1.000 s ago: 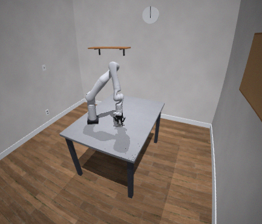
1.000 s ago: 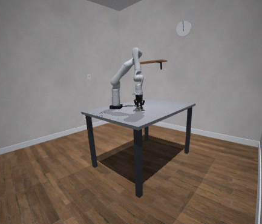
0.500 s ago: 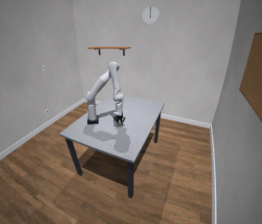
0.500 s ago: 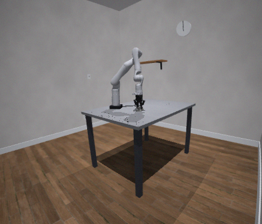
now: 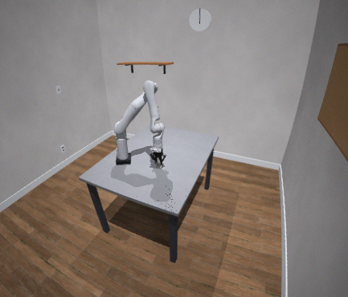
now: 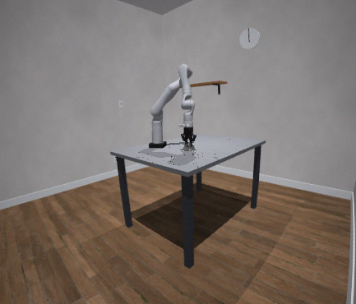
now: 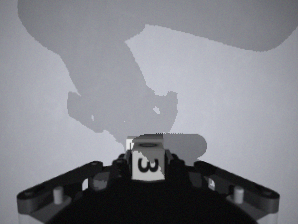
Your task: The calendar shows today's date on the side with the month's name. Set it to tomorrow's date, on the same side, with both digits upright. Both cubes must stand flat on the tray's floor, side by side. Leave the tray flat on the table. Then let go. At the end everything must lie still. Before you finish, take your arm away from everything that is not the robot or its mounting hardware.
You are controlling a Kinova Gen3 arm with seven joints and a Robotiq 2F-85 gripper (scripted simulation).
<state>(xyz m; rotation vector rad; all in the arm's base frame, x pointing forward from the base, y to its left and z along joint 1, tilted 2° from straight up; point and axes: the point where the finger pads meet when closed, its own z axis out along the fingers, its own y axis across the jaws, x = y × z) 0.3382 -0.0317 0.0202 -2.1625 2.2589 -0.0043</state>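
Now: hand 20 mm to the right of the calendar tray and 40 mm above it. Round my hand: white digit cube: 10 mm below.
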